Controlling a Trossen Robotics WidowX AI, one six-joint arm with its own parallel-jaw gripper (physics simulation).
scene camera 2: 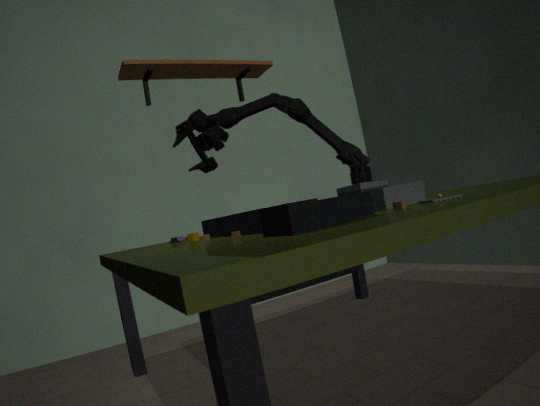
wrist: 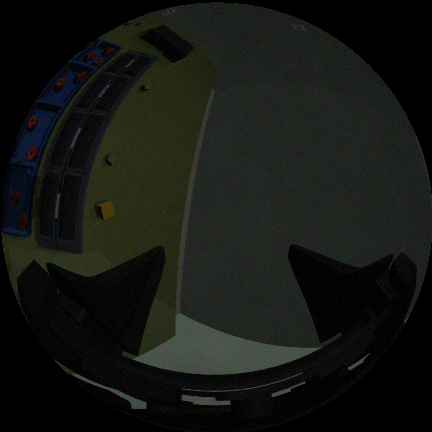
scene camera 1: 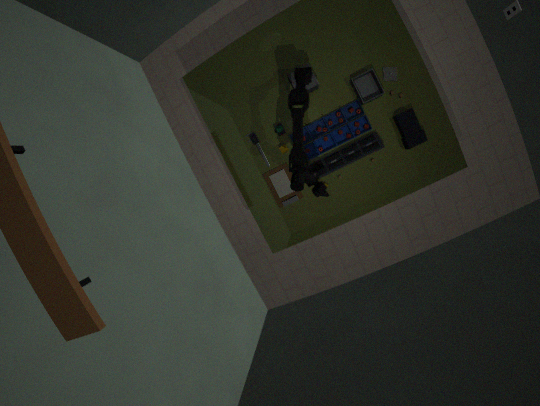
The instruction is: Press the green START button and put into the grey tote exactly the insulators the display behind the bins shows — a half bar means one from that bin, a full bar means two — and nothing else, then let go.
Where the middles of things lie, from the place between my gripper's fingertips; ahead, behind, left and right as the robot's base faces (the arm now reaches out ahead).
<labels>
Right now the dark display panel (scene camera 2: 249, 222) is 240 mm below my hand, 150 mm to the left of it and 120 mm behind it. From my hand the other things lie so: dark box (scene camera 2: 295, 218) (550 mm to the left, 240 mm below, 170 mm behind); grey tote (scene camera 2: 382, 199) (460 mm behind, 390 mm to the left, 240 mm below).
</labels>
